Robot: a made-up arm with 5 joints.
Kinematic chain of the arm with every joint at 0, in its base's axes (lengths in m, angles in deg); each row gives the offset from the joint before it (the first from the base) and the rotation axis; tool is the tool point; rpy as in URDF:
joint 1: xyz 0 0 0.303 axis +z
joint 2: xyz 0 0 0 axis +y
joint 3: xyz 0.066 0 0.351 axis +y
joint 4: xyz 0.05 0 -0.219 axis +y
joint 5: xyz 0.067 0 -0.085 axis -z
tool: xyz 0 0 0 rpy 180 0 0
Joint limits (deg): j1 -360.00..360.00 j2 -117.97..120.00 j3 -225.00..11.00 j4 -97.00..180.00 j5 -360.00..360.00
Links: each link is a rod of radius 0.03 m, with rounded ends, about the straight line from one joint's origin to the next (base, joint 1, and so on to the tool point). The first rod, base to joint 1, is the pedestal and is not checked.
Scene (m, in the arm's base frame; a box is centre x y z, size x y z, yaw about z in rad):
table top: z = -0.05
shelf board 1: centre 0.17 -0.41 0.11 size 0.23 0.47 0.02 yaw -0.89
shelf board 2: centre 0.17 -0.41 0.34 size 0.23 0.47 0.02 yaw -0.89
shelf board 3: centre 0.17 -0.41 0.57 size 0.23 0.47 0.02 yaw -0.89
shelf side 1: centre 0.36 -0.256 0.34 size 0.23 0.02 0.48 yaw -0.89
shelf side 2: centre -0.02 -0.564 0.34 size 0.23 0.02 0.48 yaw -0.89
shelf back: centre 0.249 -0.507 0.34 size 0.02 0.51 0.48 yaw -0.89
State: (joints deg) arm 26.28 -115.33 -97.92 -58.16 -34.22
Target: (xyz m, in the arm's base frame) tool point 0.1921 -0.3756 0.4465
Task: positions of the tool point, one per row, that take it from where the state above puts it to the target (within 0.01 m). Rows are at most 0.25 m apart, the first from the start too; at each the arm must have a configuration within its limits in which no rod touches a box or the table.
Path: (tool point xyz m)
1: -0.5298 -0.1322 0.4845
2: -0.4402 -0.0134 0.6376
3: -0.2871 0.0534 0.7378
4: -0.1162 0.0488 0.7741
5: 0.0249 -0.0175 0.7471
6: 0.1038 -0.1126 0.6687
7: 0.1144 -0.1951 0.5600
8: 0.0759 -0.2322 0.4465
9: 0.1103 -0.2857 0.4530
10: 0.1494 -0.3339 0.4529
11: 0.1921 -0.3756 0.4465

